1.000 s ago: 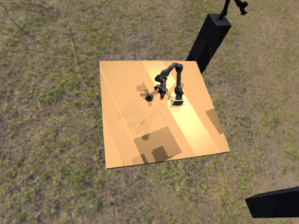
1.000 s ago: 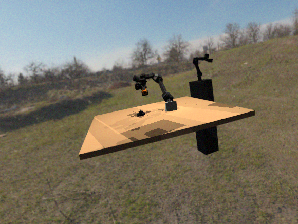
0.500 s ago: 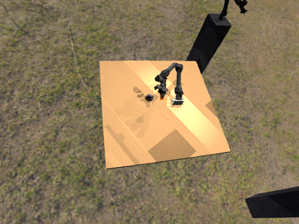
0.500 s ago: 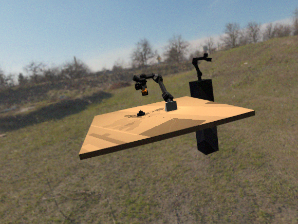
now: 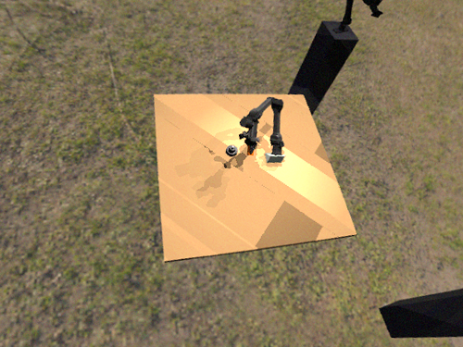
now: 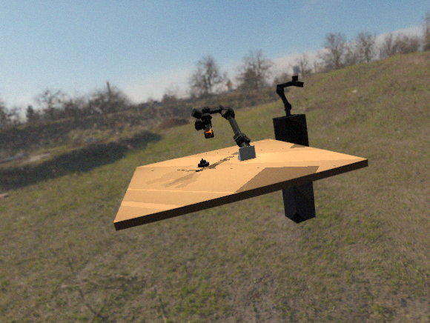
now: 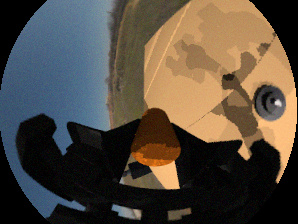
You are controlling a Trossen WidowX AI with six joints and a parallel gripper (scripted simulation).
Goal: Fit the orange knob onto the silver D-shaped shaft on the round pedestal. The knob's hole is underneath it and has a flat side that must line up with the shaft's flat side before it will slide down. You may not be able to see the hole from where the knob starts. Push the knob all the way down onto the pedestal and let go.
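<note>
Right now the orange knob is 30 mm to the right of my gripper tip, 20 mm above it and 10 mm behind it. Also, from my gripper tip: round dark pedestal 210 mm below, 180 mm to the right, 30 mm ahead.
</note>
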